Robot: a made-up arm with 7 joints.
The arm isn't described. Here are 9 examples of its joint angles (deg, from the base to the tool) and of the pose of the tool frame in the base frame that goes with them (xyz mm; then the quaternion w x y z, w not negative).
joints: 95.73 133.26 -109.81 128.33 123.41 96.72 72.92
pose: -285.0 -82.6 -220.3 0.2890 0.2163 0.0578 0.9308
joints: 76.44 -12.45 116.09 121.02 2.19 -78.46 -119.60
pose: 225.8 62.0 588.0 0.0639 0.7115 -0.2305 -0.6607
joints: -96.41 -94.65 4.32 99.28 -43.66 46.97 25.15
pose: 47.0 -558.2 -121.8 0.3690 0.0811 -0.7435 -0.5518
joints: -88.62 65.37 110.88 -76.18 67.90 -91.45 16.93
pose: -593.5 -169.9 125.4 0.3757 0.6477 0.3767 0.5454
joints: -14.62 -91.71 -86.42 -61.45 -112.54 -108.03 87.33
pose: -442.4 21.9 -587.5 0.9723 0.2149 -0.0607 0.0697
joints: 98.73 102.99 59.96 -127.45 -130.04 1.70 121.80
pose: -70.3 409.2 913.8 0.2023 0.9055 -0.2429 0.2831
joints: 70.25 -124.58 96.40 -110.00 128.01 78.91 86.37
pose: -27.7 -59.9 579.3 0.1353 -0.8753 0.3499 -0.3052
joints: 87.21 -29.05 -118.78 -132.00 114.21 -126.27 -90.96
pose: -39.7 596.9 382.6 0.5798 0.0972 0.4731 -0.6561
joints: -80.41 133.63 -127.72 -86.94 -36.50 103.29 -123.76
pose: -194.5 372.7 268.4 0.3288 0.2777 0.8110 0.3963
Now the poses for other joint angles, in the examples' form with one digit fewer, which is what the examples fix.
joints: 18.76 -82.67 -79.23 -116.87 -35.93 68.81 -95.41
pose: -459 87 132 0.038 0.334 -0.823 0.457
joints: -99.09 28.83 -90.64 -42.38 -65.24 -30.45 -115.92
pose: -288 223 756 0.775 0.556 0.157 0.257
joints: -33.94 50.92 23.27 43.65 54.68 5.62 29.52
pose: 276 -157 155 0.572 -0.200 0.229 0.762
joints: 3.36 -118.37 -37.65 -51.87 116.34 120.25 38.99
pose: -495 264 40 0.282 -0.171 0.668 -0.667
